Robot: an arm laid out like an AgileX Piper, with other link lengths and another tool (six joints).
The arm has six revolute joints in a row. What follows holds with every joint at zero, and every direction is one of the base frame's. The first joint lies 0.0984 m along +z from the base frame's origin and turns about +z. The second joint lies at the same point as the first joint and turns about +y. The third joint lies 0.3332 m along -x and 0.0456 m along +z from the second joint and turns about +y. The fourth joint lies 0.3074 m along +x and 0.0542 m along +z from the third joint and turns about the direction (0.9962, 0, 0.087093). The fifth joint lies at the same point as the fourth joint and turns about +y. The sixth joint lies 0.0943 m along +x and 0.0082 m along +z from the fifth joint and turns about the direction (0.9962, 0, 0.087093). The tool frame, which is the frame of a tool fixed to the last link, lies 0.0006 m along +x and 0.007 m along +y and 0.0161 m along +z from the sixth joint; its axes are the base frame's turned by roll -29.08, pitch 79.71 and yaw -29.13 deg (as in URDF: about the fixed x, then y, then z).
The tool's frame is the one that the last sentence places.
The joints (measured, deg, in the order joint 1, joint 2, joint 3, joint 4, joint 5, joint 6), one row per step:
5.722, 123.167, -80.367, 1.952, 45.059, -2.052
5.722, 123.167, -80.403, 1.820, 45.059, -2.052
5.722, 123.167, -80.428, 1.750, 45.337, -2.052
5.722, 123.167, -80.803, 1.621, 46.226, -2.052
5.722, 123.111, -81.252, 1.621, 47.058, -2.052
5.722, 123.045, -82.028, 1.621, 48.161, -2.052
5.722, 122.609, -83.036, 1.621, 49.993, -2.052
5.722, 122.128, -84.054, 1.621, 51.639, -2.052
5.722, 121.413, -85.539, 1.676, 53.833, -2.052
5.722, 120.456, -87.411, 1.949, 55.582, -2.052
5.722, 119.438, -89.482, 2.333, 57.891, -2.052
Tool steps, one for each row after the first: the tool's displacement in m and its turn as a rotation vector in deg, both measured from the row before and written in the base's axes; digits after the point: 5 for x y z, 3 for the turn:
0.00016, -0.00012, 0.00017, -0.100, -0.046, 0.081
-0.00034, -0.00009, -0.00002, -0.075, 0.247, 0.050
0.00025, -0.00007, 0.00147, -0.137, 0.502, 0.099
0.00067, 0.00010, 0.00240, -0.018, 0.326, 0.019
0.00165, 0.00021, 0.00405, -0.008, 0.261, 0.025
0.00137, 0.00021, 0.00829, -0.009, 0.388, 0.042
0.00152, 0.00021, 0.00892, 0.011, 0.148, 0.039
0.00218, 0.00036, 0.01337, 0.080, 0.001, 0.024
0.00373, 0.00077, 0.01807, 0.371, -1.049, -0.086
0.00267, 0.00085, 0.01975, 0.458, -0.740, -0.094

